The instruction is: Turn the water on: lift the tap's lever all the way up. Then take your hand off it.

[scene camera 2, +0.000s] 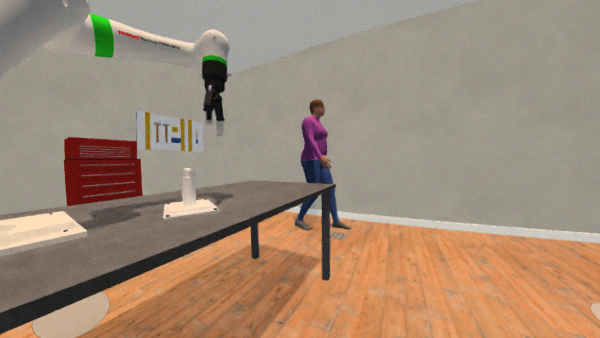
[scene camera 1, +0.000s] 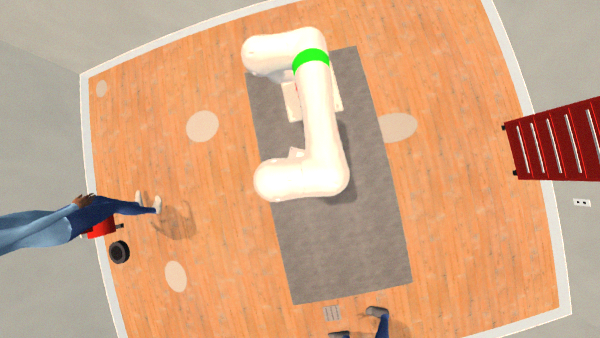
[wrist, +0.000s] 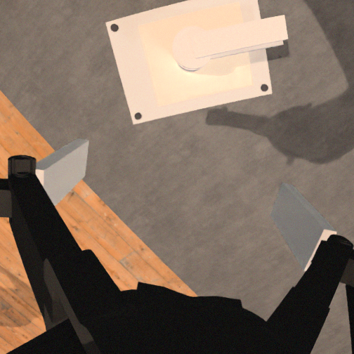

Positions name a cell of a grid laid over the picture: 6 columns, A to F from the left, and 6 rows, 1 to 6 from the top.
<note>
In view: the gripper (scene camera 2: C3) and a white tap (scene camera 2: B4).
The gripper is seen too in the wrist view (wrist: D4). The white tap shows as well in the wrist view (wrist: C2).
</note>
